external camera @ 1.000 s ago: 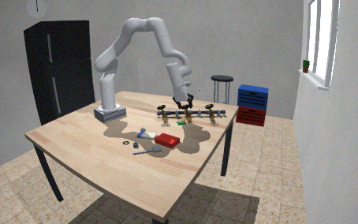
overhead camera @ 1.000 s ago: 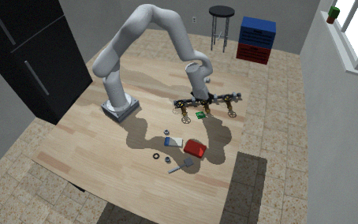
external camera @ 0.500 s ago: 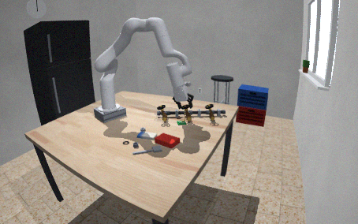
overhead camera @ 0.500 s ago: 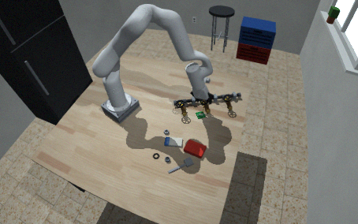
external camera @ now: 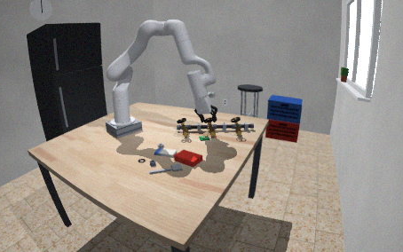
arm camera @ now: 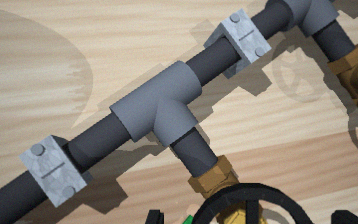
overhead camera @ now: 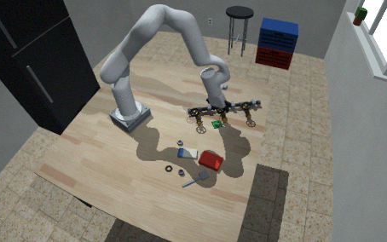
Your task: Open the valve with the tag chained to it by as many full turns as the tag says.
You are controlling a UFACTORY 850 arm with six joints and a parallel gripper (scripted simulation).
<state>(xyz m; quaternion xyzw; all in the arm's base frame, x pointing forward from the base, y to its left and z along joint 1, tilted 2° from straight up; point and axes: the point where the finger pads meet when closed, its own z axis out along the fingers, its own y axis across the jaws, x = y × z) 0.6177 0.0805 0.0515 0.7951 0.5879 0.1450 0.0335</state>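
The green tag lies 3 cm behind my hand, 5 cm to the right of it and 10 cm below it. From my hand the other things lie so: grey scraper (6 cm behind, 44 cm to the right, 10 cm below); red box (1 cm behind, 33 cm to the right, 9 cm below); white block (15 cm behind, 30 cm to the right, 10 cm below).
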